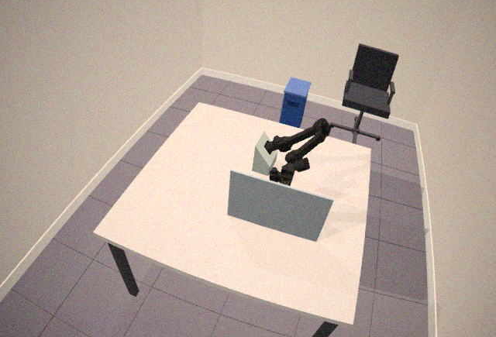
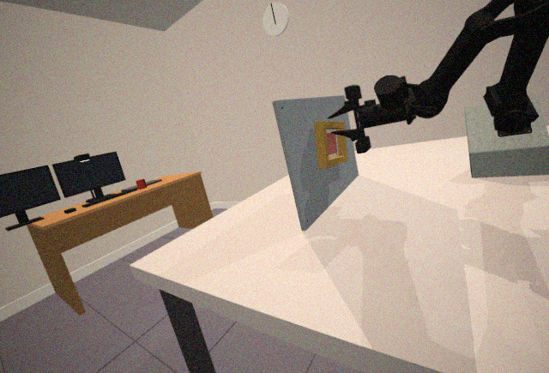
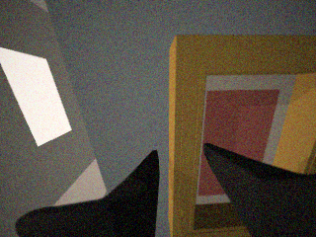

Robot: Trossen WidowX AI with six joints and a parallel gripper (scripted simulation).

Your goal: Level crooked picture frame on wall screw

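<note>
My gripper tip is 10 mm short of the picture frame, 10 mm to the right of it and 50 mm above it. From my gripper tip the other things lie so: grey wall panel (20 mm ahead, 70 mm below).
</note>
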